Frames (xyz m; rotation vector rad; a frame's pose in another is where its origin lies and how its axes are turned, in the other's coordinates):
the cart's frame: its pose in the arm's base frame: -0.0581 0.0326 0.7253 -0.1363 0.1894 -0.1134
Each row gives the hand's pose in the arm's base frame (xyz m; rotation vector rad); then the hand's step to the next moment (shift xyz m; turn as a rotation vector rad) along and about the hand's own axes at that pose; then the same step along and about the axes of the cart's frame.
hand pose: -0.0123 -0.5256 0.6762 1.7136 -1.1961 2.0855
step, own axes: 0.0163 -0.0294 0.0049 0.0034 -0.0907 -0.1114
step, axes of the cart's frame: 0.0094 0.0079 0.0317 -0.0527 0.1225 0.0536
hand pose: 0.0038 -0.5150 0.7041 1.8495 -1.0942 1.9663
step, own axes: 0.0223 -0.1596 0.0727 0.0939 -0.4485 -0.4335
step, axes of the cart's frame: 0.1272 0.0606 0.1068 -0.1855 0.5054 0.3287
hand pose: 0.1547 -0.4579 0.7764 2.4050 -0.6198 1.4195
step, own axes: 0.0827 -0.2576 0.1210 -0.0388 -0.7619 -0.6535
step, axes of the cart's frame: 0.2276 0.1735 0.0772 -0.2985 0.8941 0.3471
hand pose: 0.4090 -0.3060 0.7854 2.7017 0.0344 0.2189
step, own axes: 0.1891 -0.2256 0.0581 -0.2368 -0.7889 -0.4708
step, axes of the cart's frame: 0.1906 0.2257 -0.0527 -0.4162 0.8457 0.1081
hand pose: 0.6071 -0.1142 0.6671 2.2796 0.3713 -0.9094
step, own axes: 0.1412 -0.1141 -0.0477 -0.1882 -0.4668 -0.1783
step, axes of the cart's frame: 0.0779 0.1436 -0.0924 -0.3177 0.4288 0.0177
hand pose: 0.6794 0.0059 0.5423 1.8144 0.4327 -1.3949
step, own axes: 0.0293 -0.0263 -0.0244 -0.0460 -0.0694 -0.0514
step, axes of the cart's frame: 0.0103 0.0348 -0.0288 -0.0434 0.0839 0.0255
